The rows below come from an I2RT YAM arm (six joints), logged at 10 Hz.
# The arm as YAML. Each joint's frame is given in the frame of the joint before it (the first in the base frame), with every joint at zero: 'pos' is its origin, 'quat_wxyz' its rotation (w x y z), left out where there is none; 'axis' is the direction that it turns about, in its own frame. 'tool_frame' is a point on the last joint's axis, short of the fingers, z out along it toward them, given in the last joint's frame.
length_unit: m
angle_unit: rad
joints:
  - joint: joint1
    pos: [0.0, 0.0, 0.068]
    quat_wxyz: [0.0, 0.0, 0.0, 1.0]
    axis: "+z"
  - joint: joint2
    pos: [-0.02, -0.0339, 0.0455]
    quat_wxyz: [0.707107, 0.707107, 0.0, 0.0]
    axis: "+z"
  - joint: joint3
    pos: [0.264, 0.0, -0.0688]
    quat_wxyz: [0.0, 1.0, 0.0, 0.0]
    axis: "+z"
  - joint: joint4
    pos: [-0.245, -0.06, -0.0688]
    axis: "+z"
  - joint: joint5
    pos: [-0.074, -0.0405, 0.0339]
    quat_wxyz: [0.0, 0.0, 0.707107, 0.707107]
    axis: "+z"
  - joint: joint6
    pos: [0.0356, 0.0, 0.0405]
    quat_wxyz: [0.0, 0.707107, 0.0, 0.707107]
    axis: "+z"
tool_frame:
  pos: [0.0, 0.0, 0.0]
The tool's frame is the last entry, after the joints.
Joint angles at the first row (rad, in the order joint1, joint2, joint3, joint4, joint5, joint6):
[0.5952, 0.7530, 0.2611, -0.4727, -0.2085, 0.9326]
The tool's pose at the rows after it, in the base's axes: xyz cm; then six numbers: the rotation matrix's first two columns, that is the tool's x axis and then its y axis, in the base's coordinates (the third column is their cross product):
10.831, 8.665, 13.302, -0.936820, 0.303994, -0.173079, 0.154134, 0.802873, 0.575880
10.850, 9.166, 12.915, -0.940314, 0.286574, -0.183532, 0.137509, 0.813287, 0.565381
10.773, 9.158, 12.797, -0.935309, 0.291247, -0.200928, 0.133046, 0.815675, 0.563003
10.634, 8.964, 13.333, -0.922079, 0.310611, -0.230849, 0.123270, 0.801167, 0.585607
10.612, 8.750, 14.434, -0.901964, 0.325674, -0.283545, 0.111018, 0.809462, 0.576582
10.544, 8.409, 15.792, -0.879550, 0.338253, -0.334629, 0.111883, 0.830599, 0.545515
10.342, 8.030, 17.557, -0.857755, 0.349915, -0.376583, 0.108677, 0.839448, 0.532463
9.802, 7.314, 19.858, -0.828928, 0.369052, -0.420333, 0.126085, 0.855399, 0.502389
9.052, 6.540, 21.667, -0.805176, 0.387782, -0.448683, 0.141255, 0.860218, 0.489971
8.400, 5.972, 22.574, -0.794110, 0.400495, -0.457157, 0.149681, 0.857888, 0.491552
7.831, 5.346, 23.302, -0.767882, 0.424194, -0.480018, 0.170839, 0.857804, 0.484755
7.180, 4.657, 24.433, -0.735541, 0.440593, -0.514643, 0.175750, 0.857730, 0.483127
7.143, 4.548, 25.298, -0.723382, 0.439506, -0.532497, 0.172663, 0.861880, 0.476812
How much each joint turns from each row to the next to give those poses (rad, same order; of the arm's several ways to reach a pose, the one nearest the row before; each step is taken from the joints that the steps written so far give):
[0.0183, 0.0597, -0.0233, 0.0813, -0.0323, 0.0138]
[0.0337, 0.0370, -0.0061, 0.0416, 0.0228, 0.0061]
[0.0078, -0.0074, -0.0092, 0.0123, 0.0200, 0.0031]
[-0.0015, -0.0581, -0.0032, -0.0091, 0.0139, 0.0077]
[0.0015, -0.0538, 0.0275, -0.0536, 0.0505, -0.0106]
[0.0000, -0.0445, 0.0460, -0.0859, 0.0644, -0.0154]
[-0.0015, -0.0506, 0.0568, -0.0888, 0.0445, -0.0107]
[0.0000, -0.0537, 0.0828, -0.1335, 0.0675, -0.0031]
[0.0000, -0.0506, 0.0645, -0.1059, 0.0446, 0.0045]
[0.0000, -0.0384, 0.0323, -0.0630, 0.0153, 0.0077]
[-0.0001, -0.0353, 0.0260, -0.0521, 0.0427, 0.0122]
[0.0000, -0.0369, 0.0399, -0.0507, 0.0431, -0.0014]
[0.0001, 0.0090, 0.0337, -0.0154, 0.0186, -0.0092]

